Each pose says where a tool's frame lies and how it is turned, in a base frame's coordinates. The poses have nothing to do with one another.
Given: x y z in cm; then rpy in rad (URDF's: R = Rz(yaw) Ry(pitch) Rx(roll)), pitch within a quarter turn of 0, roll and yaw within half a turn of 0.
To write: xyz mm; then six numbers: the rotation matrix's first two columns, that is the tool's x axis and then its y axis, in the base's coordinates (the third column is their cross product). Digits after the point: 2 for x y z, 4 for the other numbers.
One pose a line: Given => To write
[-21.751 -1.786 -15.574 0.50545 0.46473 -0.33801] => [-217.51 -17.86 -155.74 0.8434 -0.2964 -0.4482 0.4949 0.7535 0.4328]
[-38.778 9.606 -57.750 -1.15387 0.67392 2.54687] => [-387.78 96.06 -577.50 -0.6472 0.4378 -0.6241 0.2457 -0.6551 -0.7144]
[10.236 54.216 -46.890 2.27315 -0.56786 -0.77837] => [102.36 542.16 -468.90 0.6003 -0.5919 0.5378 -0.7459 -0.1718 0.6435]
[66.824 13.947 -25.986 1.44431 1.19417 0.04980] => [668.24 139.47 -259.86 0.3673 0.0183 -0.9299 0.9151 0.1719 0.3648]
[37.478 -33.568 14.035 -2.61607 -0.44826 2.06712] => [374.78 -335.68 140.35 -0.4291 0.7925 0.4334 0.6571 0.6031 -0.4521]
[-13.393 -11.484 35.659 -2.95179 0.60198 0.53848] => [-133.93 -114.84 356.59 0.7076 0.4227 -0.5663 0.4119 -0.8979 -0.1555]
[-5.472 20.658 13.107 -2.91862 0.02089 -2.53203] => [-54.72 206.58 131.07 -0.8197 -0.5724 -0.0209 -0.5545 0.8022 -0.2211]
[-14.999 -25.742 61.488 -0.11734 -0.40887 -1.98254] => [-149.99 -257.42 614.88 -0.3672 -0.8409 0.3976 0.8915 -0.4401 -0.1074]
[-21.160 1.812 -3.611 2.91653 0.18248 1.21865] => [-211.60 18.12 -36.11 0.3392 0.9231 -0.1815 0.9289 -0.2982 0.2195]
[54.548 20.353 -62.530 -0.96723 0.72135 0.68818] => [545.48 203.53 -625.30 0.5800 0.4769 -0.6604 -0.7805 0.0931 -0.6182]
